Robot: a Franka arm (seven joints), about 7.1 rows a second.
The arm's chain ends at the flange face. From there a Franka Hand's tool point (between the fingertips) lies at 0.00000 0.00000 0.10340 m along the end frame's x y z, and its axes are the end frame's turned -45 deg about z.
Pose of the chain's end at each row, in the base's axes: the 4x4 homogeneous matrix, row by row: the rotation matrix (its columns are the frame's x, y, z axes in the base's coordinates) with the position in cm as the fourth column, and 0 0 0 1 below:
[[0.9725 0.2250 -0.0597 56.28], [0.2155 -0.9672 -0.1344 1.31], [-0.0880 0.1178 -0.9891 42.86], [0 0 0 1]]
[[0.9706 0.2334 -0.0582 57.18], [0.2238 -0.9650 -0.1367 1.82], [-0.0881 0.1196 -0.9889 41.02], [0 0 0 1]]
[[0.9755 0.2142 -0.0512 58.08], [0.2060 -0.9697 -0.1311 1.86], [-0.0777 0.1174 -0.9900 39.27], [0 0 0 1]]
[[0.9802 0.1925 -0.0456 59.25], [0.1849 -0.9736 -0.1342 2.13], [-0.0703 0.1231 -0.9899 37.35], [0 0 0 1]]
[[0.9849 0.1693 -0.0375 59.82], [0.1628 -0.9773 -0.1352 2.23], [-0.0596 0.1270 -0.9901 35.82], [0 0 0 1]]
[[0.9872 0.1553 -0.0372 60.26], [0.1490 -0.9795 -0.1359 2.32], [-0.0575 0.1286 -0.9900 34.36], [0 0 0 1]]
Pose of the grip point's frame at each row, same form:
[[0.5286 0.8468 -0.0597 55.66], [0.8363 -0.5315 -0.1344 -0.08], [-0.1455 0.0211 -0.9891 32.63], [0 0 0 1]]
[[0.5213 0.8514 -0.0582 56.58], [0.8406 -0.5241 -0.1367 0.41], [-0.1469 0.0223 -0.9889 30.79], [0 0 0 1]]
[[0.5383 0.8412 -0.0512 57.55], [0.8313 -0.5400 -0.1311 0.50], [-0.1380 0.0281 -0.9900 29.03], [0 0 0 1]]
[[0.5570 0.8292 -0.0456 58.78], [0.8192 -0.5577 -0.1342 0.74], [-0.1368 0.0373 -0.9899 27.11], [0 0 0 1]]
[[0.5767 0.8161 -0.0375 59.43], [0.8062 -0.5759 -0.1352 0.83], [-0.1319 0.0477 -0.9901 25.58], [0 0 0 1]]
[[0.5882 0.8079 -0.0372 59.88], [0.7980 -0.5873 -0.1359 0.91], [-0.1316 0.0503 -0.9900 24.12], [0 0 0 1]]

